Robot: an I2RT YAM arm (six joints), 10 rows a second.
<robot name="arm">
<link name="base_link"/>
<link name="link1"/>
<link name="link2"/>
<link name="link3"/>
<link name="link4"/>
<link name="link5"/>
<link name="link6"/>
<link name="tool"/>
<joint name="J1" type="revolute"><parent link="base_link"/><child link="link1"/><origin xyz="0.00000 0.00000 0.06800" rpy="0.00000 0.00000 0.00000"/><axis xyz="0 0 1"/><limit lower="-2.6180" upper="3.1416"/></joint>
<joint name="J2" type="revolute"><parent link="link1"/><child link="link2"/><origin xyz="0.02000 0.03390 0.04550" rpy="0.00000 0.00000 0.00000"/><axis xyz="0 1 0"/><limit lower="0.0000" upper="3.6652"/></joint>
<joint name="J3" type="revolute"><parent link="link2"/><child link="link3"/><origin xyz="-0.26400 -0.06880 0.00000" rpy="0.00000 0.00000 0.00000"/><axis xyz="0 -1 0"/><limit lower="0.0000" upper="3.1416"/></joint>
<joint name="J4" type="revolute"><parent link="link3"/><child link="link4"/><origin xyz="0.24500 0.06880 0.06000" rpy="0.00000 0.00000 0.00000"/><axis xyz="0 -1 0"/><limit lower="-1.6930" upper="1.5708"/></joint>
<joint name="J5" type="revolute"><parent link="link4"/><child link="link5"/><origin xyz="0.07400 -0.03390 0.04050" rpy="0.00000 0.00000 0.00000"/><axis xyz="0 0 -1"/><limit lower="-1.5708" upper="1.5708"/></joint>
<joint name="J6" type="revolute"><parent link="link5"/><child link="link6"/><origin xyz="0.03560 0.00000 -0.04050" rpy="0.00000 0.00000 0.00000"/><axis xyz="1 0 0"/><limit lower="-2.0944" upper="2.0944"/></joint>
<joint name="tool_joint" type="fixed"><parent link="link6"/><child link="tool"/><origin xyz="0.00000 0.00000 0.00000" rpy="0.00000 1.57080 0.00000"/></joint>
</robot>
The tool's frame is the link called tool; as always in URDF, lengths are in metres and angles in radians.
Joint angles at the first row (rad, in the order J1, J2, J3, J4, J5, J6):
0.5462 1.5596 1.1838 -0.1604 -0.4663 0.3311
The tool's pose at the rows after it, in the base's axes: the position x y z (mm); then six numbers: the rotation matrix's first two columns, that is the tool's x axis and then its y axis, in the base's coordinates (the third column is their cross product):
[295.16, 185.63, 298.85, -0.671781, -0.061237, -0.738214, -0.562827, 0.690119, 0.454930]
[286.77, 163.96, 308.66, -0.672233, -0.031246, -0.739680, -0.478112, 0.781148, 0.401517]
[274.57, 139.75, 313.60, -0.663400, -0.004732, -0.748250, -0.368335, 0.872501, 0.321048]
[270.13, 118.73, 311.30, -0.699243, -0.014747, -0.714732, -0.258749, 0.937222, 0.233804]
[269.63, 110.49, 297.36, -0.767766, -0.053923, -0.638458, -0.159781, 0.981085, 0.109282]
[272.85, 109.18, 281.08, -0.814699, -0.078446, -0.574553, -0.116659, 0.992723, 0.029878]
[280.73, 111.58, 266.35, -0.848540, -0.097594, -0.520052, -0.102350, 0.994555, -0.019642]
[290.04, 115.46, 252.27, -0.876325, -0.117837, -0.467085, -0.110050, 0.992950, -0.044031]
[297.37, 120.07, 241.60, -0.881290, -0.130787, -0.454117, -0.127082, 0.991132, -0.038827]
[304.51, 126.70, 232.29, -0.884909, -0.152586, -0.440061, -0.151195, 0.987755, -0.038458]
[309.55, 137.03, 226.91, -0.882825, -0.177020, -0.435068, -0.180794, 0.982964, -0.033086]
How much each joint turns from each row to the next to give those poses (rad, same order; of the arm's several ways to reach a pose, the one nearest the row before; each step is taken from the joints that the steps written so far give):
-0.0241 -0.0379 0.0157 -0.0874 0.0713 -0.0207
-0.0335 -0.0698 -0.0118 -0.0866 0.1057 -0.0052
-0.0356 -0.0812 -0.0353 -0.0754 0.1344 -0.0114
-0.0456 -0.0258 0.0032 -0.1220 0.0990 -0.0267
-0.0101 0.0299 0.0129 -0.1309 0.1246 -0.0166
-0.0003 0.0437 -0.0027 -0.0557 0.0671 -0.0030
0.0011 0.0603 0.0112 -0.0272 0.0325 -0.0027
0.0001 0.0654 0.0182 -0.0165 0.0026 -0.0079
0.0029 0.0413 0.0009 0.0291 -0.0142 -0.0085
0.0089 0.0447 0.0118 0.0196 -0.0104 -0.0116
0.0211 0.0376 0.0197 0.0145 -0.0097 -0.0052

